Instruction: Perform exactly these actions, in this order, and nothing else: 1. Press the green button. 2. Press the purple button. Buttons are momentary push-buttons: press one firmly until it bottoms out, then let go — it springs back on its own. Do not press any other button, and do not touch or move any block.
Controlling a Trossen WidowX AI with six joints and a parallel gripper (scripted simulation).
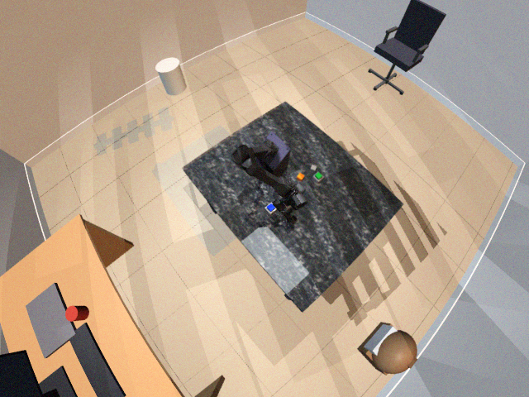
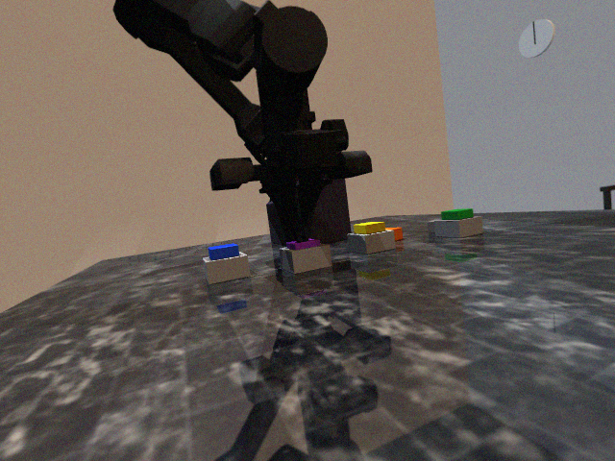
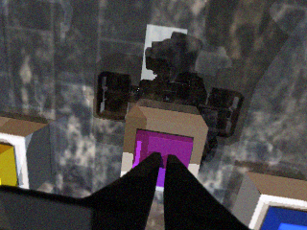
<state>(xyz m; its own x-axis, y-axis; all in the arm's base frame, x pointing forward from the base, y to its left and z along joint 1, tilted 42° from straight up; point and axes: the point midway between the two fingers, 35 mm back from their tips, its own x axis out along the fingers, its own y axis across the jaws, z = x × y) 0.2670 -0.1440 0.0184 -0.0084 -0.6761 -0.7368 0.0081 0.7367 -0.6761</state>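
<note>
Right now the purple button is 1 cm below my gripper tip. Also, from my gripper tip: blue button (9 cm to the right, 4 cm behind); then yellow button (11 cm to the left, 3 cm behind); then small orange block (18 cm to the left, 8 cm behind, 2 cm below).
</note>
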